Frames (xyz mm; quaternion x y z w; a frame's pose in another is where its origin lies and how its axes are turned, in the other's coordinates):
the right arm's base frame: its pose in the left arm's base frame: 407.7 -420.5 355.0 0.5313 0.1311 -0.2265 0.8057
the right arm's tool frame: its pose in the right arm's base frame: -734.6 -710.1 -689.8 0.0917 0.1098 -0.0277 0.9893
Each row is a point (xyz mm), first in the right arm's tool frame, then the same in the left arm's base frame.
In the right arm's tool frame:
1: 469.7 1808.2 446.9
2: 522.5 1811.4 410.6
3: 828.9 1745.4 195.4
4: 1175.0 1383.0 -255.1
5: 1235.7 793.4 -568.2
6: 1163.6 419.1 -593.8
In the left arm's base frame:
1: 855.5 -44.5 1125.4
2: 898.9 -9.6 1093.5
3: 1103.6 184.7 838.8
4: 1162.7 566.3 286.6
5: 867.2 786.1 -273.5
6: 598.2 757.6 -543.4

